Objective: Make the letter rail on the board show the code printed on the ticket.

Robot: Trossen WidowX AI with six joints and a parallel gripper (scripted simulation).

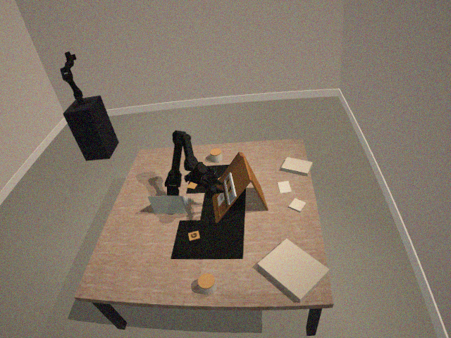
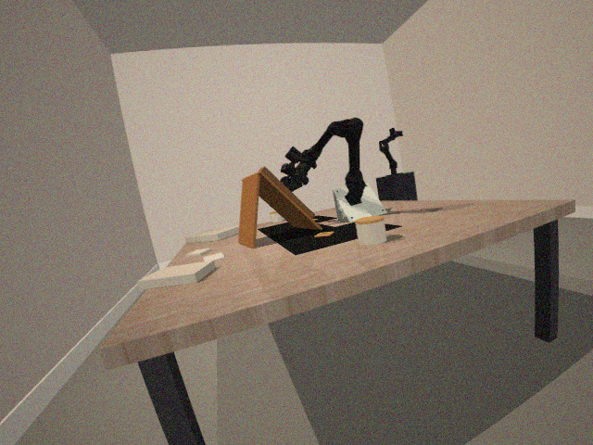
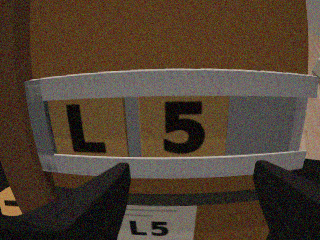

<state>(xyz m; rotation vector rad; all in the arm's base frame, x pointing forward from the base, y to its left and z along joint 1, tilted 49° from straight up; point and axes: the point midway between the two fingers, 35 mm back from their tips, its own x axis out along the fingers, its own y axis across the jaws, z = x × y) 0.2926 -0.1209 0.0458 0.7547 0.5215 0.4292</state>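
Right now my gripper tip is 3 cm short of the orange tile, 1 cm to the right of it and 2 cm above it. Round my gripper tip: white ticket: 3 cm behind, 3 cm to the left, 10 cm below; then black mat: 12 cm behind, 4 cm to the left, 17 cm below.
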